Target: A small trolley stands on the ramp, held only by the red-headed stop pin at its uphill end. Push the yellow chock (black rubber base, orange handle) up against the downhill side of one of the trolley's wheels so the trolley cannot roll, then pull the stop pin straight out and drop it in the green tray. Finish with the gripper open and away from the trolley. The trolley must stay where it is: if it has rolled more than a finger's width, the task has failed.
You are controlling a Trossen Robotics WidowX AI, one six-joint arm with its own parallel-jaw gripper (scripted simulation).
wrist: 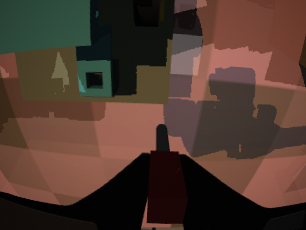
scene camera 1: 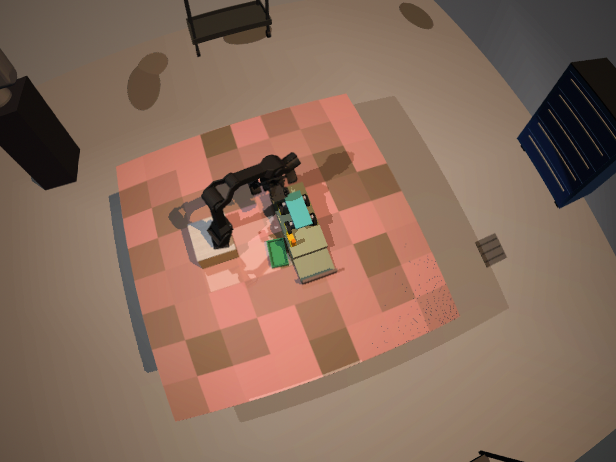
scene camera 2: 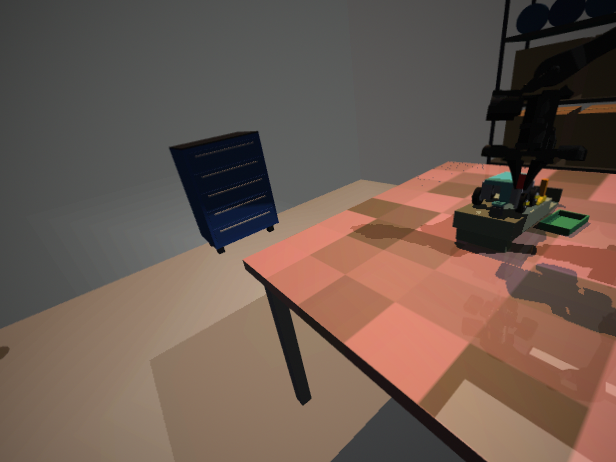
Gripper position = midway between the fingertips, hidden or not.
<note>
My gripper (scene camera 2: pixel 520 189) holds a red-headed stop pin (wrist: pixel 167 195). I also see an olive ramp (scene camera 2: pixel 475 218).
My gripper is seen too in the wrist view (wrist: pixel 163 161). Scene camera 1 misses the red-headed stop pin, which is hidden by my gripper.
</note>
